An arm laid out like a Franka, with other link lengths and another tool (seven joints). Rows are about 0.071 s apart.
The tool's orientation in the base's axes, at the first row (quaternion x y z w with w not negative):
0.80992 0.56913 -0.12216 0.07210
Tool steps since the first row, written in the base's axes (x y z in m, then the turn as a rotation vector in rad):
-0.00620 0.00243 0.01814 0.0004 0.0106 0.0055
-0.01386 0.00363 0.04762 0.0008 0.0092 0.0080
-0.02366 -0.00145 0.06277 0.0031 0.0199 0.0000
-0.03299 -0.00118 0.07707 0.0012 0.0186 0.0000
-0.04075 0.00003 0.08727 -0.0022 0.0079 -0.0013
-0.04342 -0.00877 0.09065 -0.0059 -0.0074 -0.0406
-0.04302 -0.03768 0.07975 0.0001 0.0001 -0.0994
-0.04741 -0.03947 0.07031 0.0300 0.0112 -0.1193
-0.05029 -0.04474 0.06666 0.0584 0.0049 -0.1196
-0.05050 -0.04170 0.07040 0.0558 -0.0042 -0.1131
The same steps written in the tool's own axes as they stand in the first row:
-0.00488 -0.00706 -0.01731 0.0082 -0.0034 -0.0080
-0.01452 -0.01532 -0.04503 0.0063 -0.0026 -0.0101
-0.02651 -0.02313 -0.05713 0.0190 -0.0039 -0.0055
-0.03328 -0.03231 -0.06985 0.0172 -0.0052 -0.0049
-0.03754 -0.04024 -0.07905 0.0068 -0.0047 -0.0005
-0.04730 -0.03981 -0.07973 0.0028 -0.0021 0.0415
-0.07027 -0.02931 -0.06192 0.0279 0.0023 0.0954
-0.07066 -0.03262 -0.05189 0.0532 0.0270 0.1082
-0.07533 -0.03344 -0.04671 0.0567 0.0559 0.1068
-0.07369 -0.03476 -0.05105 0.0459 0.0564 0.1032

